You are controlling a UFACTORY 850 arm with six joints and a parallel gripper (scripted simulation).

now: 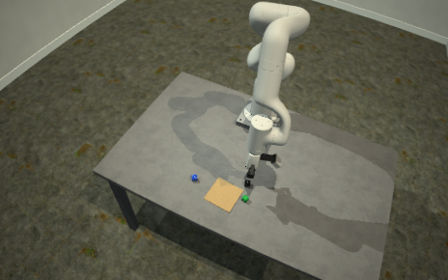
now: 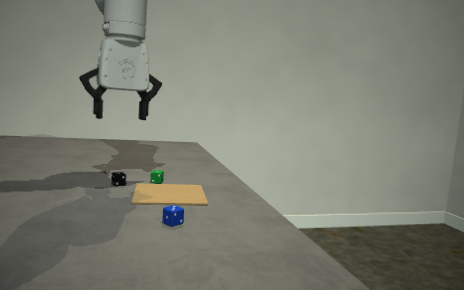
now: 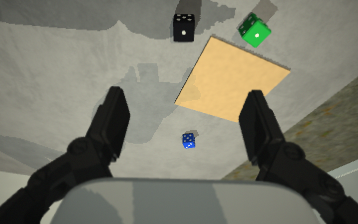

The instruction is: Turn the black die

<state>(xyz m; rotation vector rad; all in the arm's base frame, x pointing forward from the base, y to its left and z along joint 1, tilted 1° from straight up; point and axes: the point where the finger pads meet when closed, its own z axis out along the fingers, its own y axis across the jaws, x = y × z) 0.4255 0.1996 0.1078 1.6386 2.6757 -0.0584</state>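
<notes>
Right now my hand is 140 mm above the black die. Also, from my hand: blue die 130 mm ahead, 230 mm to the right, 140 mm below; green die 80 mm ahead, 40 mm to the left, 140 mm below; tan mat 110 mm ahead, 60 mm to the right, 150 mm below.
</notes>
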